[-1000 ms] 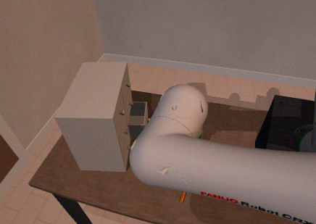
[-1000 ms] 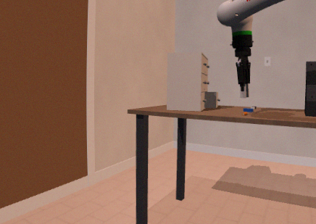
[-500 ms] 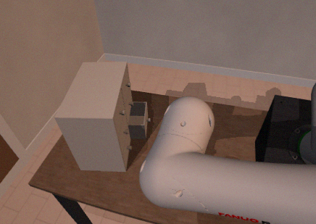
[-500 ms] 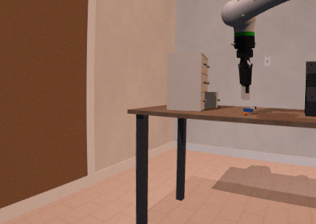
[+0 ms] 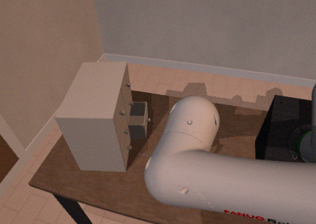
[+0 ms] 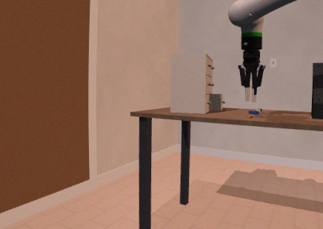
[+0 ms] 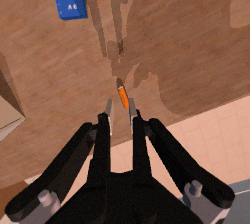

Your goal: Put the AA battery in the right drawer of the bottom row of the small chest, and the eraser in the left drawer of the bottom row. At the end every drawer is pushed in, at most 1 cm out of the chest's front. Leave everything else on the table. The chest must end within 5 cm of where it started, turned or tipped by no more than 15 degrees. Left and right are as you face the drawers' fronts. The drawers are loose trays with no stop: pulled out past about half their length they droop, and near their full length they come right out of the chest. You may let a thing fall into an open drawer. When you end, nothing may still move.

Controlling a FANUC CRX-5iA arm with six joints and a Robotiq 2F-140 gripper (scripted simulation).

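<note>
The orange AA battery lies 100 mm below my hand. From my hand the other things lie so: blue AA battery (20 mm ahead, 190 mm to the right, 100 mm below); then eraser (390 mm to the right, 100 mm below).
</note>
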